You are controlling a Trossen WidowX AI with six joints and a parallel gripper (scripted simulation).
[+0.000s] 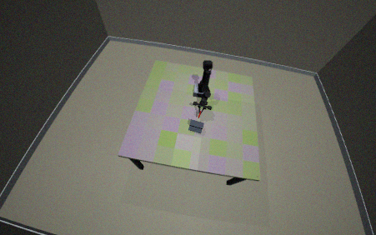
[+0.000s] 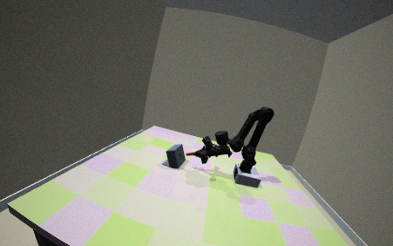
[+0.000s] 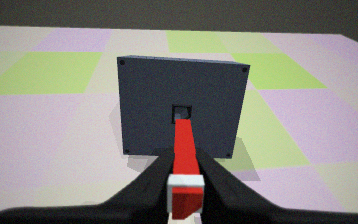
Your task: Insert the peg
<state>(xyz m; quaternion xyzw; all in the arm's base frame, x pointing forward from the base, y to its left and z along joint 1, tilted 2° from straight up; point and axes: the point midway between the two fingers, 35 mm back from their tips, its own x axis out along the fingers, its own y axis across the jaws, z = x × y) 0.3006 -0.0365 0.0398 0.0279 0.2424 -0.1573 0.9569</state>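
The dark sloped panel is 90 mm ahead of my gripper tip, 30 mm to the right of it and 50 mm below it. The rest, counted from my gripper tip: red square peg 10 mm behind, 10 mm to the left, 10 mm above.
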